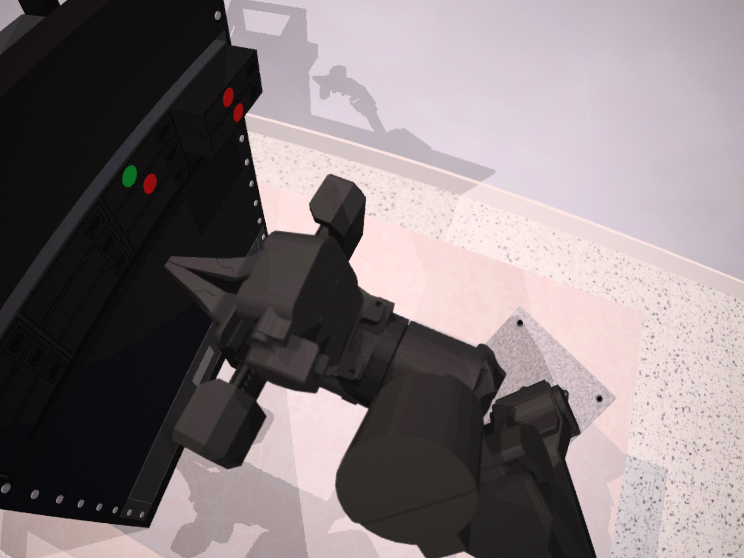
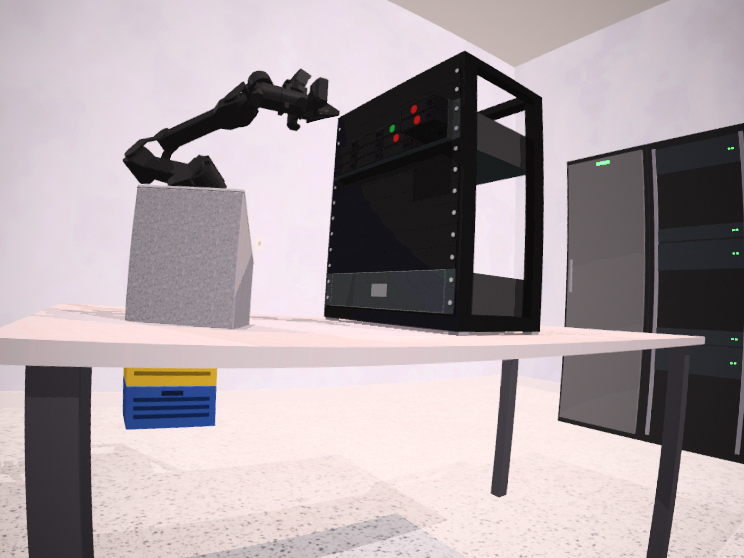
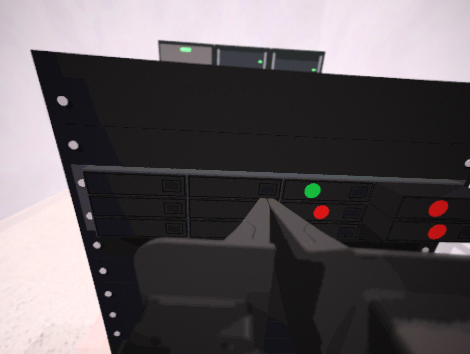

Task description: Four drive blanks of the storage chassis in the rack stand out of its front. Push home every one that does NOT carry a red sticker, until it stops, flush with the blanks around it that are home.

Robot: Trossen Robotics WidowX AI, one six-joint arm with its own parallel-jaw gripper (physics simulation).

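Note:
The storage chassis [image 3: 225, 174] sits in the black rack [image 1: 66, 144] [image 2: 465, 240] [image 3: 225, 105]. At its right end, two stacked blanks with red stickers, the upper [image 1: 228, 97] [image 2: 414, 108] [image 3: 438, 208] and the lower [image 1: 238, 112] [image 2: 417, 120] [image 3: 437, 231], stand well out. One column left, the green-stickered blank [image 1: 129, 175] [image 2: 392, 128] [image 3: 312, 190] and the red-stickered blank [image 1: 149, 183] [image 2: 396, 138] [image 3: 321, 212] below it look flush. The left column's blanks look flush. My gripper [image 1: 168, 263] [image 2: 337, 112] [image 3: 265, 205] is shut and empty, before the second column, hiding part of its lower blanks.
The arm stands on a grey speckled pedestal [image 1: 570, 366] [image 2: 186, 258] on the table [image 2: 360, 354], facing the rack. A server cabinet [image 2: 606, 288] [image 3: 186, 54] stands behind the rack. A blue and yellow crate [image 2: 170, 405] shows beneath the table's edge.

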